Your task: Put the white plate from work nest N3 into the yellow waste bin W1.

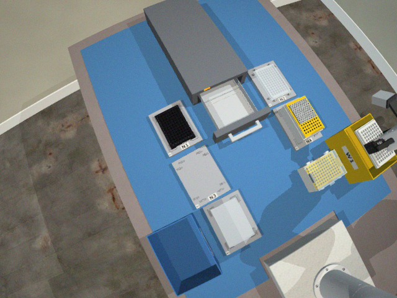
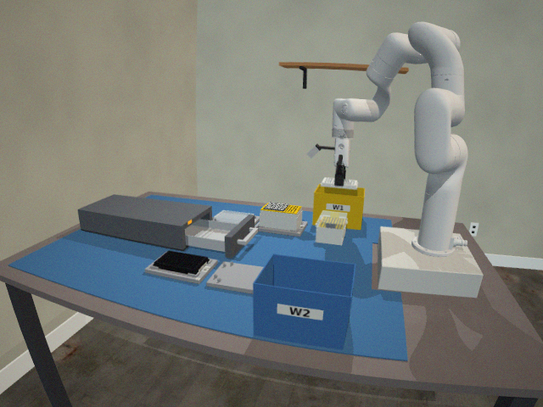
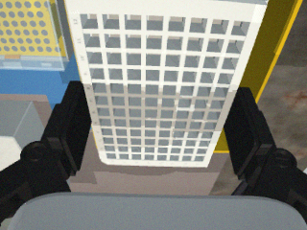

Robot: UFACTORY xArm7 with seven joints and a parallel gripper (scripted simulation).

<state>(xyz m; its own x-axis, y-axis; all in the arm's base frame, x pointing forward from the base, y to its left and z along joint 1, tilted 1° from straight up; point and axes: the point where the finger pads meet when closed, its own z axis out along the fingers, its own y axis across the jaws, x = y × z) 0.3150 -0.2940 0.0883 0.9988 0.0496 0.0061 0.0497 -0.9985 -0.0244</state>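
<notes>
Now: the yellow bin W1 1 cm to the right of my hand and 12 cm below it. The rest, counted from my hand: white plate 1 cm below; then drawer 35 cm ahead, 32 cm to the left, 14 cm below; then yellow tip box 17 cm ahead, 12 cm to the left, 10 cm below.
</notes>
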